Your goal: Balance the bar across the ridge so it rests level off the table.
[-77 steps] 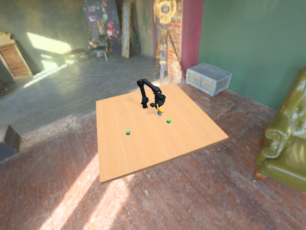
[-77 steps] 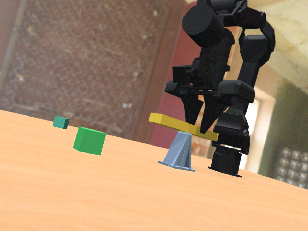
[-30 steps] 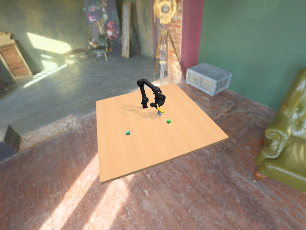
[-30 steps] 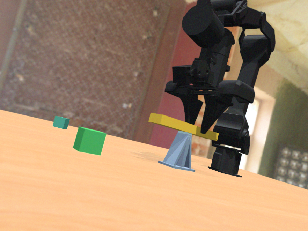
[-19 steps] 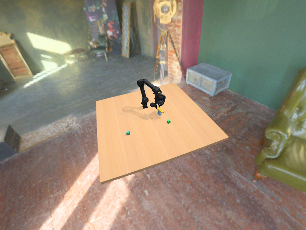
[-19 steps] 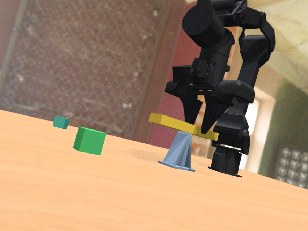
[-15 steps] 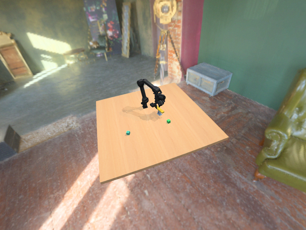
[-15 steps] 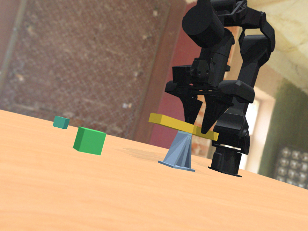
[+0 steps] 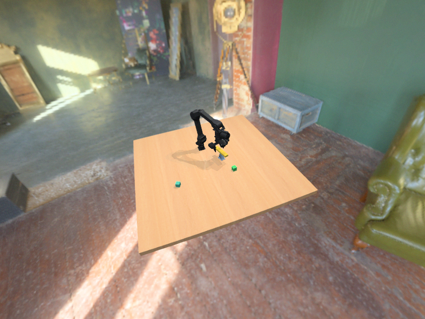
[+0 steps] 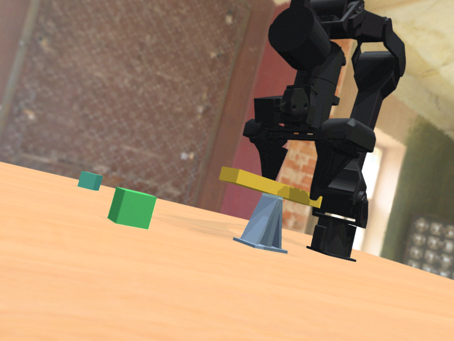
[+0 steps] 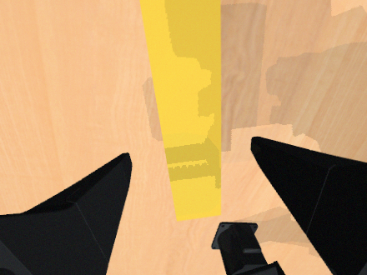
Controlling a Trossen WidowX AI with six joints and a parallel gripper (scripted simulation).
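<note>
The yellow bar lies 3 cm ahead of my gripper tip and 1 cm to the left of it. The rest, counted from my gripper tip: teal cube 43 cm to the right, 21 cm ahead, 6 cm below.
</note>
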